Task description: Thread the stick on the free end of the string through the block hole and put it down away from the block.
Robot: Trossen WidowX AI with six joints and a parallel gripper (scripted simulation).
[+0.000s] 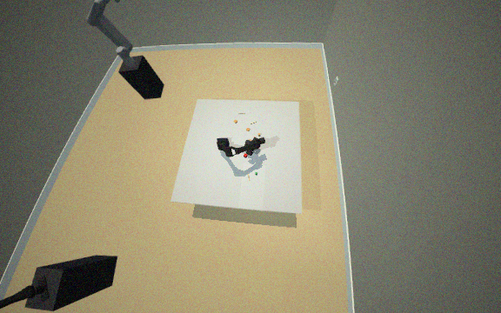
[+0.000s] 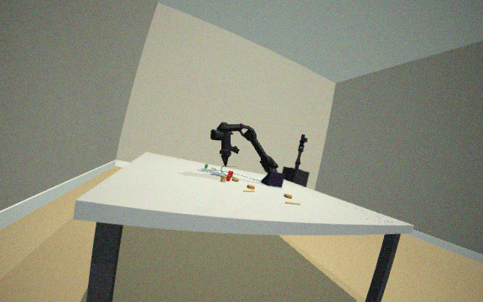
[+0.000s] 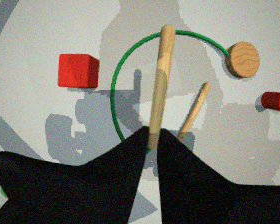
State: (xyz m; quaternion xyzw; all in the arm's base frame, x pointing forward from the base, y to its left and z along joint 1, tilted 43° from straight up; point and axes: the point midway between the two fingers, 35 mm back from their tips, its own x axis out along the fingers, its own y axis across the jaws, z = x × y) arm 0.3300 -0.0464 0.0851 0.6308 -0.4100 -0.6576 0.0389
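The red block is 70 mm behind my gripper tip, 50 mm to the right of it and 50 mm below it. The rest, counted from my gripper tip: round wooden button: 120 mm to the left, 60 mm below, 20 mm behind; then green object: 250 mm to the right, 50 mm below, 30 mm ahead.
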